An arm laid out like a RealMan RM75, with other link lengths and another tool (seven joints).
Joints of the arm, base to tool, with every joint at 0 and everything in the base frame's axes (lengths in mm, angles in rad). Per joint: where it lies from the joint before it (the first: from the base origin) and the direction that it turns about. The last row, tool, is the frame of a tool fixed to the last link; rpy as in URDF.
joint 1: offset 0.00 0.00 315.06 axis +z
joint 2: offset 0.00 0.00 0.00 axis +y
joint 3: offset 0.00 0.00 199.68 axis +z
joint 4: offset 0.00 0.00 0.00 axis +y
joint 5: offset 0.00 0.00 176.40 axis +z
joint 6: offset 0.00 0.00 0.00 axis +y
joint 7: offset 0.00 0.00 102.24 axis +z
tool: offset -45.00 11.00 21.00 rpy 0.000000 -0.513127 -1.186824
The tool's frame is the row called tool.
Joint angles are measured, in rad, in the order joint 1, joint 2, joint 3, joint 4, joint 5, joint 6, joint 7. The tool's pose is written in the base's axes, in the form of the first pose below.
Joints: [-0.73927 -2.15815 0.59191 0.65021 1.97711 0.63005 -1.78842]
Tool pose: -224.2 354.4 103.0 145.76 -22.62 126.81
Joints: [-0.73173 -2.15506 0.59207 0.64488 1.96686 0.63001 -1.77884]
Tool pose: -227.3 353.0 103.3 145.66 -22.71 127.17
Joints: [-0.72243 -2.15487 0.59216 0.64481 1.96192 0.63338 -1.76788]
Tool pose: -230.3 351.0 103.4 145.88 -22.83 127.21
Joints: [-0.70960 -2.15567 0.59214 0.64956 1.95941 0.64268 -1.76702]
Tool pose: -233.3 348.1 103.7 145.77 -22.62 127.50
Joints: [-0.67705 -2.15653 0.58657 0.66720 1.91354 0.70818 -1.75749]
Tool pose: -234.1 341.6 105.3 143.31 -20.68 127.27
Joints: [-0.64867 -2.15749 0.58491 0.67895 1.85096 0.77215 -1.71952]
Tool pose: -233.1 336.3 106.9 141.20 -19.52 125.74
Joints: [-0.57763 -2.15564 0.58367 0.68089 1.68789 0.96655 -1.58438]
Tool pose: -229.6 320.1 109.3 136.66 -17.57 118.82
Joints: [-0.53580 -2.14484 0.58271 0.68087 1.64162 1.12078 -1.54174]
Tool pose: -226.9 305.8 112.0 135.00 -15.44 113.13
